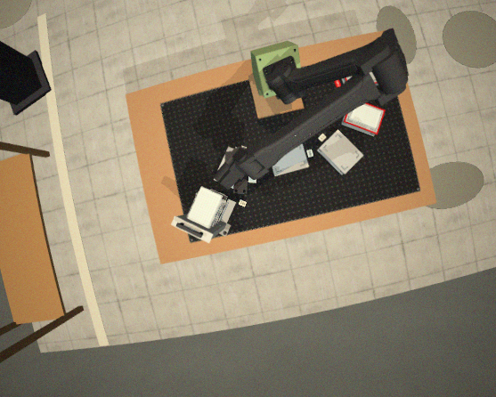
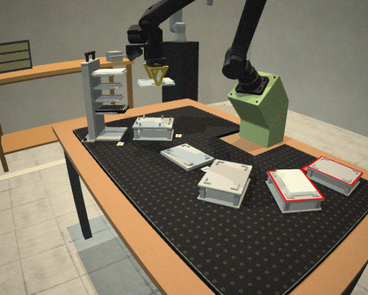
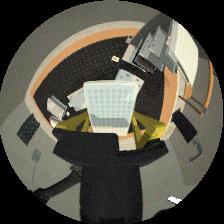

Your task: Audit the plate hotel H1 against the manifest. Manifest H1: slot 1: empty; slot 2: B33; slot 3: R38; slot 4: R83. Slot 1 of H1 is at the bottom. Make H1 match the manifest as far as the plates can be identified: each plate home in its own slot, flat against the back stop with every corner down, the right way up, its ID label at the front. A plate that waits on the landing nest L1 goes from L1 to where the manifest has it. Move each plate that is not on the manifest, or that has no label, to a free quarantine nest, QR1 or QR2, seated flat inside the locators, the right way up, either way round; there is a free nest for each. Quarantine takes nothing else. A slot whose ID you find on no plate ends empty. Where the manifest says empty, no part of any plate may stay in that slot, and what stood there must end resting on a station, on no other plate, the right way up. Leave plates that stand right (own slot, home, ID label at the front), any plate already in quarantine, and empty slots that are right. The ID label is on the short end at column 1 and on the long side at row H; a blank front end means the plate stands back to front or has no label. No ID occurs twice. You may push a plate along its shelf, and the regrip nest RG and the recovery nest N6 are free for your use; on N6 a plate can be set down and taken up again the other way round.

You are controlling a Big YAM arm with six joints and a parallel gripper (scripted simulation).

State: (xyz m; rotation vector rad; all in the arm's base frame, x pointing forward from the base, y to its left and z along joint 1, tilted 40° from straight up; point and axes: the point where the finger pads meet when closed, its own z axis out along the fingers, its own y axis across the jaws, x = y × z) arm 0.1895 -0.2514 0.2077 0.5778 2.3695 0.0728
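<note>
Now: the flat nest 24 cm below my hand, 18 cm to the left of it and 3 cm ahead of it. From my hand the other things lie so: dark plate: 20 cm to the right, 13 cm below, 7 cm ahead; then plate hotel H1: 26 cm to the right, 12 cm ahead, 9 cm below; then N6 tag: 29 cm to the left, 25 cm below, 5 cm ahead.
</note>
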